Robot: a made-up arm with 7 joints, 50 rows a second.
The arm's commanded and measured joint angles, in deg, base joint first. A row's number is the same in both.
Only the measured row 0 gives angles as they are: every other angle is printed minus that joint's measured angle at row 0.
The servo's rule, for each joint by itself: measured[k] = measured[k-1] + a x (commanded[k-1-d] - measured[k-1]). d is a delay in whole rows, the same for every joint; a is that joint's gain. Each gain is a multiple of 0.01, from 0.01 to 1. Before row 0 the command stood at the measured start. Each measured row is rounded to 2 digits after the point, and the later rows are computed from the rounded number. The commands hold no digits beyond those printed.
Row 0, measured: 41.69, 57.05, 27.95, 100.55, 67.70, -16.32, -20.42
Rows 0 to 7, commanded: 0.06, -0.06, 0.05, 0.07, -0.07, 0.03, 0.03; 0.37, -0.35, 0.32, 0.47, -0.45, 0.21, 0.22; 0.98, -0.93, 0.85, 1.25, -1.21, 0.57, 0.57; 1.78, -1.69, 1.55, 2.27, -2.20, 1.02, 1.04; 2.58, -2.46, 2.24, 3.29, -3.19, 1.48, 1.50; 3.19, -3.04, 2.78, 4.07, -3.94, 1.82, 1.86; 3.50, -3.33, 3.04, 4.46, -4.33, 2.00, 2.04; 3.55, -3.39, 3.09, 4.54, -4.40, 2.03, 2.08
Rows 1 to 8, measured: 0.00, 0.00, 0.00, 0.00, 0.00, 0.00, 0.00; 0.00, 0.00, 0.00, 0.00, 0.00, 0.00, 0.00; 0.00, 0.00, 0.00, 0.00, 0.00, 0.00, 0.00; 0.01, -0.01, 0.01, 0.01, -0.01, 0.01, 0.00; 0.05, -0.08, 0.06, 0.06, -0.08, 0.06, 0.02; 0.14, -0.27, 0.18, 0.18, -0.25, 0.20, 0.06; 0.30, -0.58, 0.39, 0.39, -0.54, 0.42, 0.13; 0.53, -0.99, 0.67, 0.68, -0.94, 0.71, 0.23
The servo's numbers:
d 3
a 0.10 0.22 0.15 0.10 0.15 0.27 0.07

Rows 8 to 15, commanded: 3.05, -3.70, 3.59, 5.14, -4.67, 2.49, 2.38; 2.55, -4.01, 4.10, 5.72, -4.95, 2.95, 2.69; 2.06, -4.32, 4.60, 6.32, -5.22, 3.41, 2.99; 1.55, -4.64, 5.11, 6.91, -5.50, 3.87, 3.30; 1.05, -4.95, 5.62, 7.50, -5.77, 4.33, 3.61; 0.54, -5.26, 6.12, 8.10, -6.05, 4.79, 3.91; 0.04, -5.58, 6.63, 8.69, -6.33, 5.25, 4.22; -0.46, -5.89, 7.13, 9.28, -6.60, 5.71, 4.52
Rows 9 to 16, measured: 0.80, -1.44, 0.99, 1.02, -1.39, 1.01, 0.34; 1.07, -1.86, 1.30, 1.36, -1.83, 1.28, 0.46; 1.32, -2.20, 1.57, 1.68, -2.22, 1.48, 0.57; 1.49, -2.53, 1.87, 2.03, -2.59, 1.75, 0.70; 1.60, -2.86, 2.20, 2.40, -2.94, 2.07, 0.84; 1.65, -3.18, 2.56, 2.79, -3.28, 2.43, 0.99; 1.64, -3.50, 2.94, 3.20, -3.61, 2.82, 1.15; 1.58, -3.82, 3.34, 3.63, -3.93, 3.23, 1.32
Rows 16 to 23, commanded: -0.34, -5.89, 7.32, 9.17, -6.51, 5.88, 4.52; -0.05, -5.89, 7.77, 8.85, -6.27, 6.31, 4.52; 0.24, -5.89, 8.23, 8.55, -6.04, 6.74, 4.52; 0.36, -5.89, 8.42, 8.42, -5.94, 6.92, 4.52; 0.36, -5.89, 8.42, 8.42, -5.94, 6.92, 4.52; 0.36, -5.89, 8.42, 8.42, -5.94, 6.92, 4.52; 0.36, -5.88, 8.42, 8.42, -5.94, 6.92, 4.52; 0.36, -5.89, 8.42, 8.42, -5.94, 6.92, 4.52
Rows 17 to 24, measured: 1.48, -4.14, 3.76, 4.08, -4.25, 3.65, 1.50; 1.34, -4.46, 4.19, 4.54, -4.56, 4.08, 1.69; 1.16, -4.77, 4.63, 5.01, -4.87, 4.52, 1.89; 1.01, -5.02, 5.03, 5.43, -5.12, 4.89, 2.07; 0.90, -5.21, 5.44, 5.77, -5.29, 5.27, 2.24; 0.83, -5.36, 5.86, 6.05, -5.40, 5.67, 2.40; 0.78, -5.48, 6.24, 6.29, -5.48, 6.01, 2.55; 0.74, -5.57, 6.57, 6.50, -5.55, 6.26, 2.69
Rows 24 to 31, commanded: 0.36, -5.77, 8.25, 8.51, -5.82, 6.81, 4.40; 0.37, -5.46, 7.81, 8.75, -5.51, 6.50, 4.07; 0.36, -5.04, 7.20, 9.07, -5.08, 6.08, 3.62; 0.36, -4.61, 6.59, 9.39, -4.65, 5.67, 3.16; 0.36, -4.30, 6.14, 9.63, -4.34, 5.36, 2.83; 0.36, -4.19, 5.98, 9.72, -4.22, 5.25, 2.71; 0.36, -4.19, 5.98, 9.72, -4.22, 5.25, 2.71; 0.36, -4.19, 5.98, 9.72, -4.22, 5.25, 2.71
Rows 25 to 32, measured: 0.70, -5.64, 6.85, 6.69, -5.61, 6.44, 2.82; 0.67, -5.69, 7.09, 6.86, -5.66, 6.57, 2.94; 0.64, -5.73, 7.29, 7.02, -5.70, 6.66, 3.05; 0.61, -5.74, 7.43, 7.17, -5.72, 6.70, 3.14; 0.59, -5.68, 7.49, 7.33, -5.69, 6.65, 3.21; 0.57, -5.54, 7.45, 7.50, -5.60, 6.50, 3.24; 0.55, -5.34, 7.32, 7.69, -5.46, 6.28, 3.23; 0.53, -5.11, 7.14, 7.88, -5.29, 6.03, 3.20
